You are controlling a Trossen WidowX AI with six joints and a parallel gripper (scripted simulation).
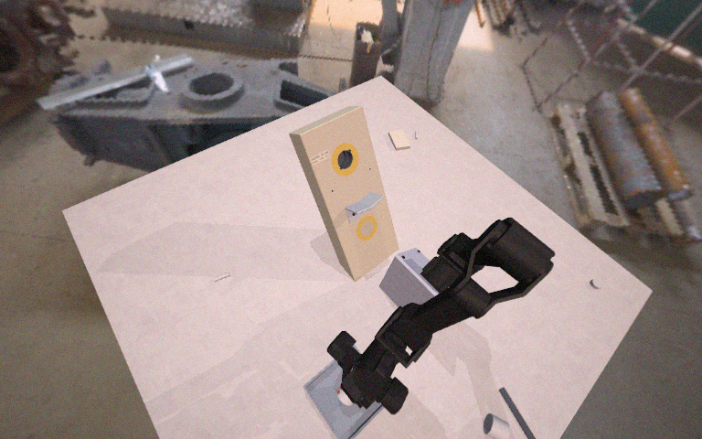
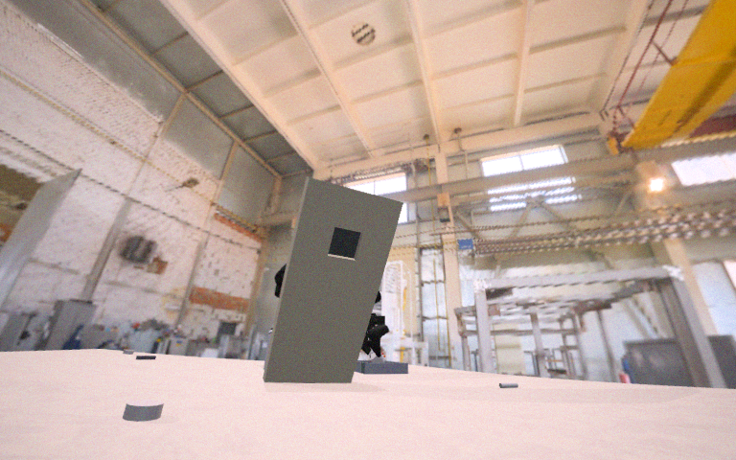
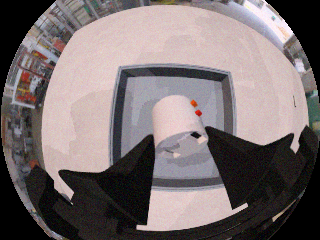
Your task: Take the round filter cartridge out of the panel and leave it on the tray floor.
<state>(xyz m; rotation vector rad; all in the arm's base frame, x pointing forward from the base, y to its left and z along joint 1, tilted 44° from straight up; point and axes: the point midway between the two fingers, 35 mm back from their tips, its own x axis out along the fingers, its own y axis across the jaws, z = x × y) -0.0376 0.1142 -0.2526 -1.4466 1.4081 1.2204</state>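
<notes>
Right now the round filter cartridge is 1 cm below my gripper tip. Also, from my gripper tip: grey bracket: 30 cm ahead, 28 cm to the right, 13 cm above; grey tray: 4 cm below, 1 cm to the left.
</notes>
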